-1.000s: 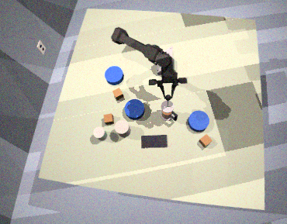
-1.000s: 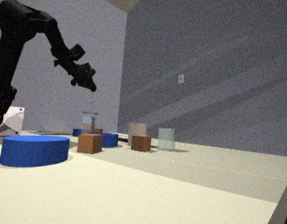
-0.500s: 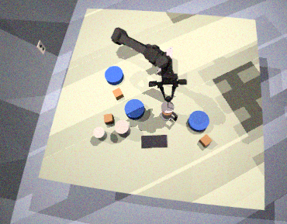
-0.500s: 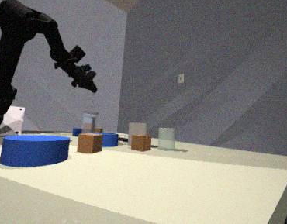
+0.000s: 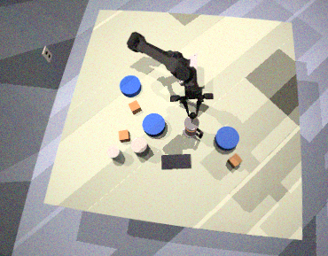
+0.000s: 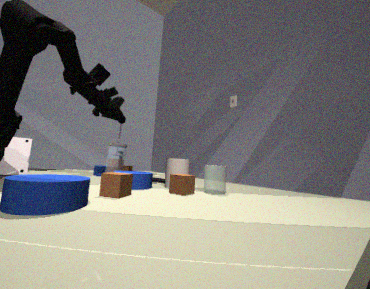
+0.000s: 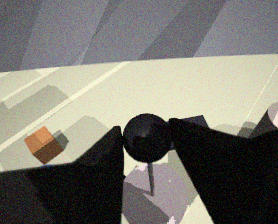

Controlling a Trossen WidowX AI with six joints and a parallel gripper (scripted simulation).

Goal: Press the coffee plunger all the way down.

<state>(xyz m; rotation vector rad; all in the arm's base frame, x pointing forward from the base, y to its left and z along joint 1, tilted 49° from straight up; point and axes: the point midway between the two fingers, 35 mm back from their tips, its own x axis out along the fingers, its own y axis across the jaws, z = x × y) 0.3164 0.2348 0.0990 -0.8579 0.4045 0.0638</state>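
Now: gripper tip 120 mm above the coffee press and 10 mm to the right of it. The rest, counted from my gripper tip: dark flat plate: 240 mm below, 160 mm ahead, 50 mm to the right.
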